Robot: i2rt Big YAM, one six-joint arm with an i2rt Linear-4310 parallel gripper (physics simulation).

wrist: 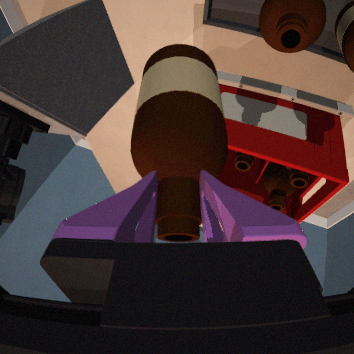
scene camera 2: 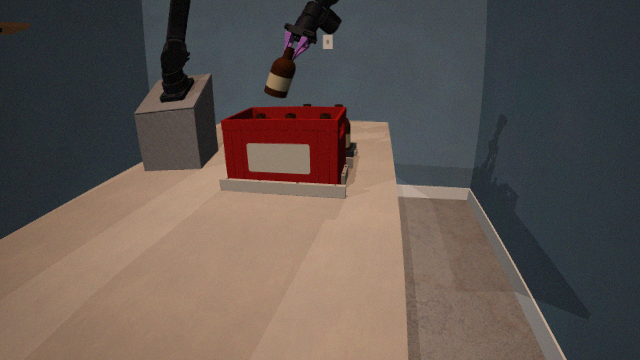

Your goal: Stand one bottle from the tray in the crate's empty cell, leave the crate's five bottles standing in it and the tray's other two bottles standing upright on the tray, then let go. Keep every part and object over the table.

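Places are measured from the arm's base along level axes (x ahead, y down, z left), in metres.
Pixels of known places: gripper, between the fingertips: (wrist: 178, 178) (scene camera 2: 287, 58); arm's base, origin of its link: (wrist: 11, 111) (scene camera 2: 177, 91).
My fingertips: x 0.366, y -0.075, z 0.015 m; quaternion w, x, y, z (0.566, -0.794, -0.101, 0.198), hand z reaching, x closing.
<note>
For each thing: its middle in the pictures, then the offset to it from my fingertips. "*": a spot on its surface instead. Level surfaces: height alone.
- brown bottle, middle of its body: (wrist: 178, 138) (scene camera 2: 282, 70) dx -0.017, dy +0.039, dz -0.003 m
- red crate, middle of its body: (wrist: 246, 150) (scene camera 2: 288, 145) dx +0.011, dy +0.225, dz -0.199 m
- dark tray, a spot on its surface: (wrist: 227, 22) * dx -0.037, dy +0.296, dz +0.010 m
- wooden table, height of its surface: dy +0.313 m
My gripper (scene camera 2: 294, 50) (wrist: 178, 178) is shut on the neck of a brown bottle (scene camera 2: 280, 77) (wrist: 179, 120) with a cream label. The bottle hangs tilted in the air above the red crate (scene camera 2: 285, 131) (wrist: 320, 145), its base clear of the rim. Several bottle tops show inside the crate; the empty cell cannot be made out. In the wrist view two bottles, one (wrist: 292, 25) whole in outline and one (wrist: 347, 30) cut by the edge, stand on the dark tray (wrist: 227, 22). In the scene view the crate hides most of the tray.
A pale strip (scene camera 2: 282, 188) (wrist: 270, 92) runs along the crate's foot. The grey pedestal (scene camera 2: 167, 140) (wrist: 70, 65) with the arm's black base stands left of the crate on the wooden table (scene camera 2: 200, 280). The table's right edge drops to the floor in the scene view.
</note>
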